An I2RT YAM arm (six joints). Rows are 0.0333 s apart.
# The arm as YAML. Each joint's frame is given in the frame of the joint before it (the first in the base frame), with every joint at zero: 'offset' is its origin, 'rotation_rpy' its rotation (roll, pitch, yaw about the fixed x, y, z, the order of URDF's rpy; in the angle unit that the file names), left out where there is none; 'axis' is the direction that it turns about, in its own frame. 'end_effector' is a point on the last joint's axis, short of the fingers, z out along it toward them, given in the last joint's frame.
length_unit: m
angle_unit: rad
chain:
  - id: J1
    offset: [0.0, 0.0, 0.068]
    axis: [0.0, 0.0, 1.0]
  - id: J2
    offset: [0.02, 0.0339, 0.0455]
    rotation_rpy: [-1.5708, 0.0, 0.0]
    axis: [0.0, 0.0, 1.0]
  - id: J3
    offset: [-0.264, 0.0, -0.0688]
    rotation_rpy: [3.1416, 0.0, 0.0]
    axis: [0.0, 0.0, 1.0]
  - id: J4
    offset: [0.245, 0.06, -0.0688]
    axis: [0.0, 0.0, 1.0]
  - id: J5
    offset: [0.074, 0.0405, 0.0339]
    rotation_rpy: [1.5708, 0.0, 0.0]
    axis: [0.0, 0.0, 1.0]
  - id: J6
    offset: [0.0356, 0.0, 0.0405]
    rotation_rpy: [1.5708, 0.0, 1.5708]
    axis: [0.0, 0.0, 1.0]
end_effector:
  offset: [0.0, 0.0, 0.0]
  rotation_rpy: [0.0, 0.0, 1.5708]
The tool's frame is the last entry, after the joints.
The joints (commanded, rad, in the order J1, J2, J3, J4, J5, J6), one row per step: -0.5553 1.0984 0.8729 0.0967 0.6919 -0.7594; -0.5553 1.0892 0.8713 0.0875 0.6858 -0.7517; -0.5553 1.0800 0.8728 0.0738 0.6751 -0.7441; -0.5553 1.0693 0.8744 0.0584 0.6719 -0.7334; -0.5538 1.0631 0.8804 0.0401 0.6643 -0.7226; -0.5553 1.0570 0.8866 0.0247 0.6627 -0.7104; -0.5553 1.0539 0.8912 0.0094 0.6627 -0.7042; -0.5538 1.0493 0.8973 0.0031 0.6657 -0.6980; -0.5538 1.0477 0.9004 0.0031 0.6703 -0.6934; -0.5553 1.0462 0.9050 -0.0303 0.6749 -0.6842; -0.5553 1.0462 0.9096 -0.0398 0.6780 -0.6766; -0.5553 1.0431 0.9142 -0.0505 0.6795 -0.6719; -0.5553 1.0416 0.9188 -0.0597 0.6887 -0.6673; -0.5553 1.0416 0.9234 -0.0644 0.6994 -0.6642; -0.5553 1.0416 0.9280 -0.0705 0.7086 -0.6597; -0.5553 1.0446 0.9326 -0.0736 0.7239 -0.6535; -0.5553 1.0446 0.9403 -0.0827 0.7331 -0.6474; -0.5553 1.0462 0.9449 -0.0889 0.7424 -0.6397; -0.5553 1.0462 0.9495 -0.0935 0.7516 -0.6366
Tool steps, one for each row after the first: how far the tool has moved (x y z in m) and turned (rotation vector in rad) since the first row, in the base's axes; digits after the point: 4 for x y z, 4 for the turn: -0.0017 0.0012 0.0006 0.0039 -0.0063 0.0053; -0.0032 0.0026 0.0019 0.0092 -0.0117 0.0151; -0.0054 0.0040 0.0033 0.0147 -0.0193 0.0172; -0.0063 0.0053 0.0049 0.0224 -0.0248 0.0250; -0.0079 0.0059 0.0069 0.0283 -0.0338 0.0237; -0.0087 0.0064 0.0077 0.0344 -0.0332 0.0229; -0.0096 0.0073 0.0102 0.0336 -0.0425 0.0208; -0.0101 0.0074 0.0117 0.0319 -0.0505 0.0159; -0.0113 0.0076 0.0103 0.0486 -0.0358 0.0081; -0.0116 0.0076 0.0110 0.0531 -0.0386 0.0040; -0.0124 0.0081 0.0122 0.0559 -0.0404 0.0019; -0.0132 0.0083 0.0132 0.0574 -0.0415 -0.0078; -0.0137 0.0083 0.0144 0.0565 -0.0436 -0.0187; -0.0142 0.0083 0.0155 0.0570 -0.0460 -0.0284; -0.0142 0.0078 0.0162 0.0569 -0.0495 -0.0442; -0.0147 0.0078 0.0180 0.0577 -0.0535 -0.0540; -0.0149 0.0076 0.0187 0.0597 -0.0575 -0.0641; -0.0153 0.0076 0.0199 0.0588 -0.0598 -0.0735
